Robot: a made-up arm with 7 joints.
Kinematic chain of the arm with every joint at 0, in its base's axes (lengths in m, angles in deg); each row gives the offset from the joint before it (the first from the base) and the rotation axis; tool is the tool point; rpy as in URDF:
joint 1: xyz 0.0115 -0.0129 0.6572 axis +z
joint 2: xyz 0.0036 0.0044 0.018 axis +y
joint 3: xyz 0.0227 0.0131 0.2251 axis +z
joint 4: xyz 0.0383 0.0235 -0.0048 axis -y
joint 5: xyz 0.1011 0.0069 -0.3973 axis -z
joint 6: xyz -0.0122 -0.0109 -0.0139 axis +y
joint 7: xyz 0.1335 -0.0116 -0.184 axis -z
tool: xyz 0.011 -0.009 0.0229 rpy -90 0 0
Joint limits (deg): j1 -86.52..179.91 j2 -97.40..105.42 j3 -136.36..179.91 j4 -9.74..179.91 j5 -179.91..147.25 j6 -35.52..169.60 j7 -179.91..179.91
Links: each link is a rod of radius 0.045 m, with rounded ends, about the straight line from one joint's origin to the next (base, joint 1, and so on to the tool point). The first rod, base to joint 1, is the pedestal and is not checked.
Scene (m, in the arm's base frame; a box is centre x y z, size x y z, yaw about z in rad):
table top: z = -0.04
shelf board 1: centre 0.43 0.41 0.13 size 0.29 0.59 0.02 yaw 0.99
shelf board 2: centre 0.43 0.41 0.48 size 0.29 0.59 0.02 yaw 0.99
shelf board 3: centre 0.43 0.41 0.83 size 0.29 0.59 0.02 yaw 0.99
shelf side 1: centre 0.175 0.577 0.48 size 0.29 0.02 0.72 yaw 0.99
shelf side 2: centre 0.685 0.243 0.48 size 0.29 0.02 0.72 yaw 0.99
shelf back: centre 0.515 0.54 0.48 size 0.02 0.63 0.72 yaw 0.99
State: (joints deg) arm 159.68 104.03 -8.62 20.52 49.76 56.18 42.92
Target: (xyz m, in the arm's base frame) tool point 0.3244 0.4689 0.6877
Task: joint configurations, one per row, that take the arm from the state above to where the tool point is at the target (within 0.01 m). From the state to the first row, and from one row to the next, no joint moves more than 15 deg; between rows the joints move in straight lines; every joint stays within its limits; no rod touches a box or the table.
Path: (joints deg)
1: 160.58 103.64 -22.42 18.75 60.18 43.16 50.46
2: 161.47 103.24 -36.23 16.99 70.60 30.14 58.01
3: 162.37 102.85 -50.03 15.22 81.02 17.12 65.55
4: 163.26 102.46 -63.83 13.46 91.45 4.10 73.10
5: 161.14 103.20 -70.42 23.28 79.73 10.76 64.62
6: 159.02 103.94 -77.00 33.10 68.02 17.41 56.14
7: 156.89 104.68 -83.58 42.92 56.31 24.07 47.66
8: 154.77 105.42 -90.16 52.74 44.60 30.73 39.18

